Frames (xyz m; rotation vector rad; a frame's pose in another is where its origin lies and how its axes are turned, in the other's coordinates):
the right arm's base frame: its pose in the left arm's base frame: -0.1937 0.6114 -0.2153 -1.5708 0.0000 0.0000
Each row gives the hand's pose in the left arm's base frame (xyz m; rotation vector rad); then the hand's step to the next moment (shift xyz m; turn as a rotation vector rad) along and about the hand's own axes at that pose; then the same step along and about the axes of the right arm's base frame.
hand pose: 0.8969 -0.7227 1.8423 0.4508 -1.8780 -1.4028
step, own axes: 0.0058 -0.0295 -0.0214 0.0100 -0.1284 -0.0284
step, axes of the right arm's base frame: 0.0075 0.0226 -0.0282 -0.0046 0.1120 -0.0694
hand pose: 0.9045 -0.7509 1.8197 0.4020 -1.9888 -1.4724
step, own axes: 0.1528 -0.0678 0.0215 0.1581 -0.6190 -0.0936
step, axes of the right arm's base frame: -0.1378 0.0215 -0.0947 -0.1334 0.5149 -0.3660
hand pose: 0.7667 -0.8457 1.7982 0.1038 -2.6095 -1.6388
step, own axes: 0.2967 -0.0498 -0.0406 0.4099 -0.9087 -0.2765
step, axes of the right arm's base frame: -0.2908 0.0232 -0.0841 -0.3612 0.6932 -0.6777
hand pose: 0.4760 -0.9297 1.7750 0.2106 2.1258 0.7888
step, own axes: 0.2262 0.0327 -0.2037 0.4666 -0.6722 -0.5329
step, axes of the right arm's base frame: -0.3030 0.0370 0.0233 -0.6214 0.4720 -0.5870
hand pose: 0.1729 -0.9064 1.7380 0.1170 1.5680 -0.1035
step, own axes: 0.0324 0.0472 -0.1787 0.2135 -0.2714 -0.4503
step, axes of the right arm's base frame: -0.1703 0.0319 0.0720 -0.4837 0.2155 -0.2039
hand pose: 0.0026 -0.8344 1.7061 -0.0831 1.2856 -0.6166
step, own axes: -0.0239 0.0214 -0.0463 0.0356 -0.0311 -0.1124
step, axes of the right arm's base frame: -0.0375 0.0016 0.0420 -0.1093 0.0527 -0.0118
